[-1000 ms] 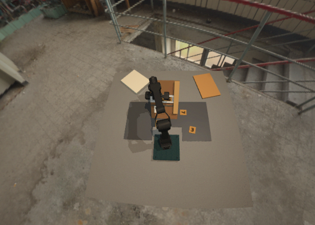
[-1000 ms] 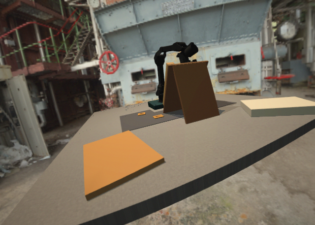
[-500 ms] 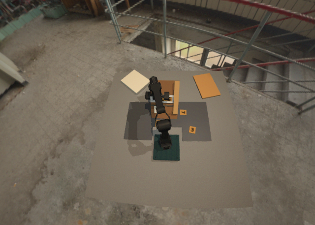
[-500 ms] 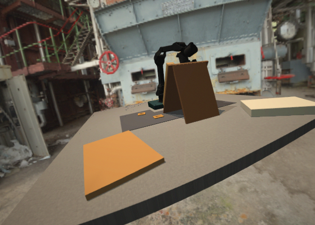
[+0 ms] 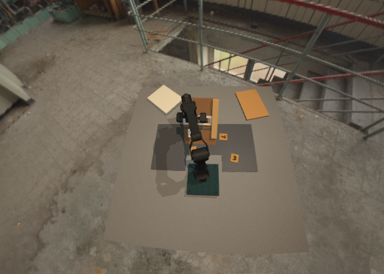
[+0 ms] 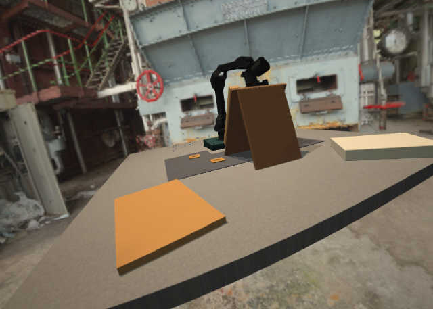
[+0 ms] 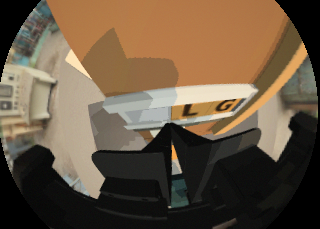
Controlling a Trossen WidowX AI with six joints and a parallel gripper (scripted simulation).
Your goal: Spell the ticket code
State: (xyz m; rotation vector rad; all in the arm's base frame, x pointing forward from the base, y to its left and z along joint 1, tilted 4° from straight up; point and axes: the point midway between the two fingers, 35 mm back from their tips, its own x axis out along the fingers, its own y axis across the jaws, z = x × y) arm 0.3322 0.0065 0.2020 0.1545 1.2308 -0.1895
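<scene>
My gripper tip is now 4 cm to the left of the orange tile marked l, 1 cm short of it and 1 cm above it. From my gripper tip the other things lie so: white ticket: 10 cm below, 4 cm behind, 1 cm to the left; orange tile marked g: 9 cm to the right, 1 cm below; dark mat: 18 cm below, 16 cm behind, 5 cm to the right.
</scene>
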